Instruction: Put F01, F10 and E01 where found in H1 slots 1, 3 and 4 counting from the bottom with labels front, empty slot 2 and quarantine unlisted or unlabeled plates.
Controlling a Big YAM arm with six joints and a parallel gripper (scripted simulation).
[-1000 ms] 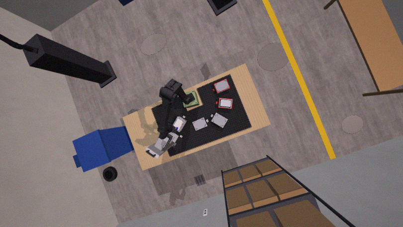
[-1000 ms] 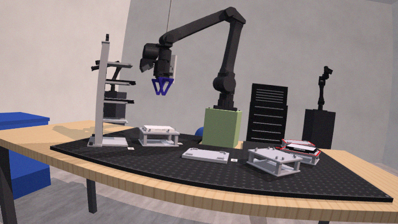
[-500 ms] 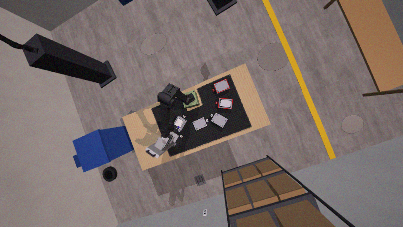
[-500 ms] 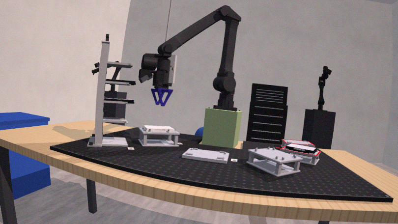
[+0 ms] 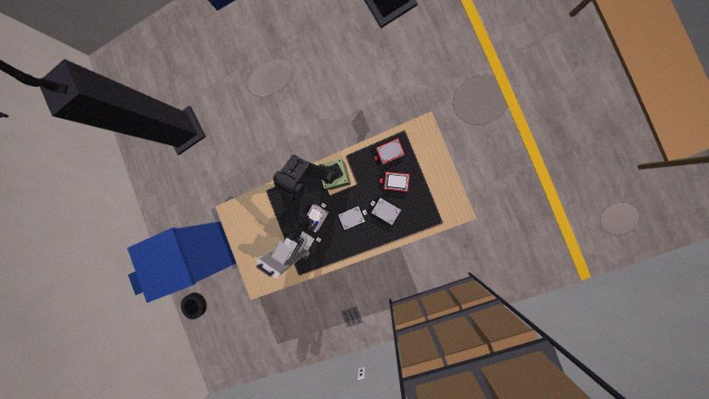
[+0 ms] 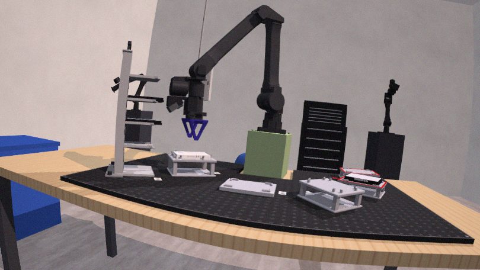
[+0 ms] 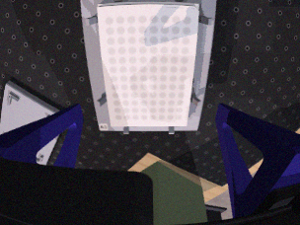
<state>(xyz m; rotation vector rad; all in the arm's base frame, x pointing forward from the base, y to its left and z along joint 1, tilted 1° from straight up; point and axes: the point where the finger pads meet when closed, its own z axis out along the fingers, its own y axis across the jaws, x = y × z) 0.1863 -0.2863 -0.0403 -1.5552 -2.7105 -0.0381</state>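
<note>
The white well plate is 70 mm below my hand. The rest, counted from my hand: RG label 140 mm below, 90 mm to the left, 50 mm behind; H1 tag 150 mm ahead, 140 mm below, 70 mm to the right; regrip nest RG 80 mm below.
</note>
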